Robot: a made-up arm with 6 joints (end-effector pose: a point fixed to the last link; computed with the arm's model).
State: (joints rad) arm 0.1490 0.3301 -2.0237 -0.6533 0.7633 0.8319
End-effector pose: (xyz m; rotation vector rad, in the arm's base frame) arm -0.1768 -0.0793 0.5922 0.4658 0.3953 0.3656
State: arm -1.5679 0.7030 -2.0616 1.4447 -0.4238 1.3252
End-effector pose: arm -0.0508 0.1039 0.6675 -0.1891 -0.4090 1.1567
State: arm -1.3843 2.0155 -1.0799 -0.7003 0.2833 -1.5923
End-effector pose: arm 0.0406 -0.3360 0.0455 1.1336 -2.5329 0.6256
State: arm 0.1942 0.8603 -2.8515 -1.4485 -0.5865 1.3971
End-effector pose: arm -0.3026 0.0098 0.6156 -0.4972 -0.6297 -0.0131
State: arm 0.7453 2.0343 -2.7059 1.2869 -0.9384 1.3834
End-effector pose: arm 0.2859 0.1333 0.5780 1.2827 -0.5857 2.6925
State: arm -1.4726 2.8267 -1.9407 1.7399 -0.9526 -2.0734
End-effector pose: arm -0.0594 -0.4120 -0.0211 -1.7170 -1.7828 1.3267
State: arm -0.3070 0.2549 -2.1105 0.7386 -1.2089 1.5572
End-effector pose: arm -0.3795 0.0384 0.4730 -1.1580 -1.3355 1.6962
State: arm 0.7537 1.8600 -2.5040 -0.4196 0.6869 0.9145
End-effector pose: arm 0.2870 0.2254 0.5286 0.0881 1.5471 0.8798
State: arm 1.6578 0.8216 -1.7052 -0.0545 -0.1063 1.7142
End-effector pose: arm -0.0073 0.0758 0.6453 0.0075 -0.7285 -2.8786
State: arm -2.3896 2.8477 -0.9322 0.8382 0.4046 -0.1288
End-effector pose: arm -0.0309 -0.0787 -0.1459 -2.8846 -0.0035 -0.8818
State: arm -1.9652 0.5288 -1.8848 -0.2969 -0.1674 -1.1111
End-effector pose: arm 0.0580 0.1238 0.6552 0.0819 0.0261 2.9119
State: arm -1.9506 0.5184 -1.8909 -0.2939 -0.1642 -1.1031
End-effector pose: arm 0.0586 0.1311 0.6538 0.0860 0.0463 2.9367
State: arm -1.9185 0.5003 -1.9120 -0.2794 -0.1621 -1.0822
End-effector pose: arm 0.0597 0.1485 0.6510 0.0993 0.1030 3.0014
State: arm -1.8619 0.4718 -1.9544 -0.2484 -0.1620 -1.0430
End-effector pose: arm 0.0590 0.1800 0.6448 0.1284 0.2166 3.1198
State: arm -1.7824 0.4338 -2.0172 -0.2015 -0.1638 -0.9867
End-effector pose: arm 0.0524 0.2246 0.6331 -0.1600 -0.3560 -2.9480
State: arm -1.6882 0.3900 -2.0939 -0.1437 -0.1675 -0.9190
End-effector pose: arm 0.0355 0.2762 0.6141 -0.1978 -0.5029 -2.7075
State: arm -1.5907 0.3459 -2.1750 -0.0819 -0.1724 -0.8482
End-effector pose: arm 0.0082 0.3258 0.5888 -0.2383 -0.6382 -2.4517
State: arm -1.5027 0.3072 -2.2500 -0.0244 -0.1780 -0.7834
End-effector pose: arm -0.0244 0.3655 0.5612 -0.2770 -0.7491 -2.2161
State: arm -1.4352 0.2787 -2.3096 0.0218 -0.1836 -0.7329
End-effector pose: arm -0.0540 0.3919 0.5370 -0.3090 -0.8294 -2.0319
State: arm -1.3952 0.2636 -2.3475 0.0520 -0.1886 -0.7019
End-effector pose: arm -0.0732 0.4057 0.5214 -0.3303 -0.8762 -1.9184
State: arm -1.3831 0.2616 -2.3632 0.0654 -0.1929 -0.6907
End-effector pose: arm -0.0794 0.4100 0.5163 -0.3400 -0.8932 -1.8769
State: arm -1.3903 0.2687 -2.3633 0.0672 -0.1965 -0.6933
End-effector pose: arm -0.0762 0.4085 0.5190 -0.3411 -0.8898 -1.8852
